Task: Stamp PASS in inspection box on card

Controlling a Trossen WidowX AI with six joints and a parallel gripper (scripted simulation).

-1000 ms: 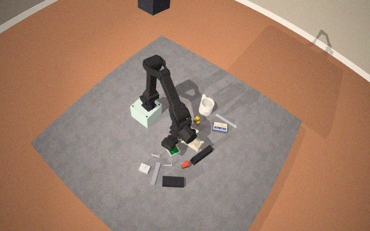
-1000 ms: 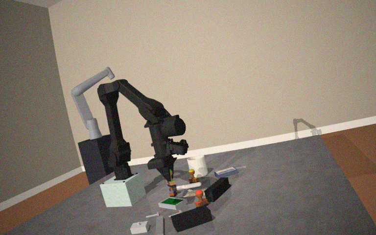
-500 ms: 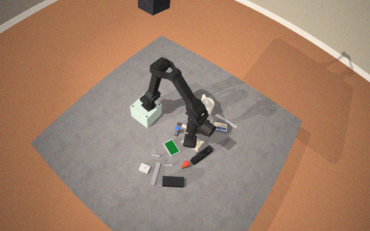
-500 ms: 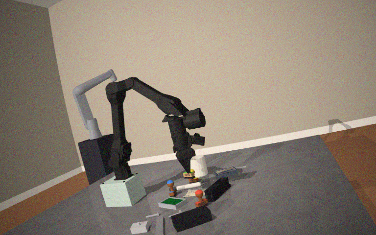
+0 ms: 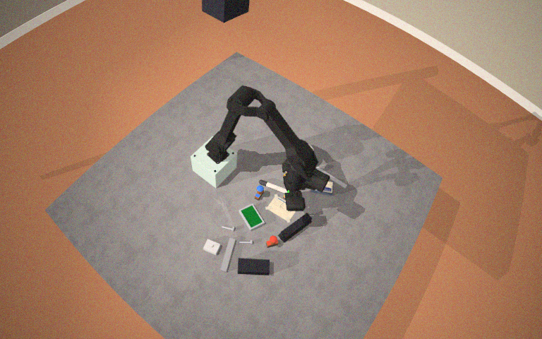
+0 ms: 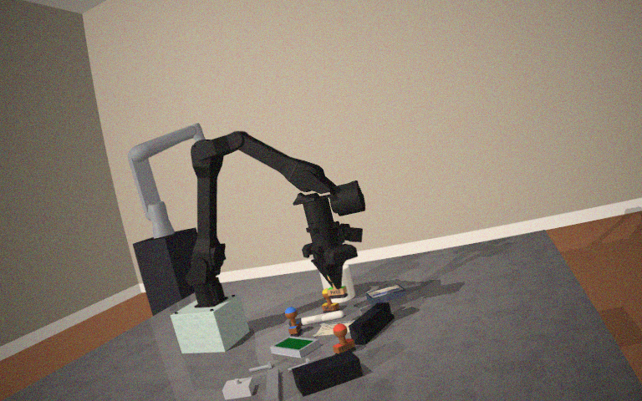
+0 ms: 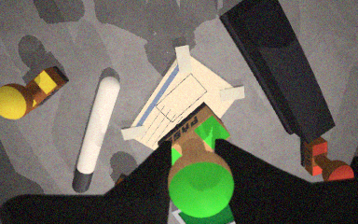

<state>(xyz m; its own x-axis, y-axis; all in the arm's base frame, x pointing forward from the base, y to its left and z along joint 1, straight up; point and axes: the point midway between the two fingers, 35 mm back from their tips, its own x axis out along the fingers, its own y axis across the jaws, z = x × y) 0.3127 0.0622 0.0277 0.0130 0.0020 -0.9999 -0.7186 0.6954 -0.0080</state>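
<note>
My gripper tip is now 10 mm past the cream card, 10 mm to the left of it and 100 mm above it. Also, from my gripper tip: green-knobbed stamp (right at my gripper tip); long black block (80 mm ahead, 40 mm to the right, 80 mm below); blue-knobbed stamp (110 mm behind, 30 mm to the right, 70 mm below).
</note>
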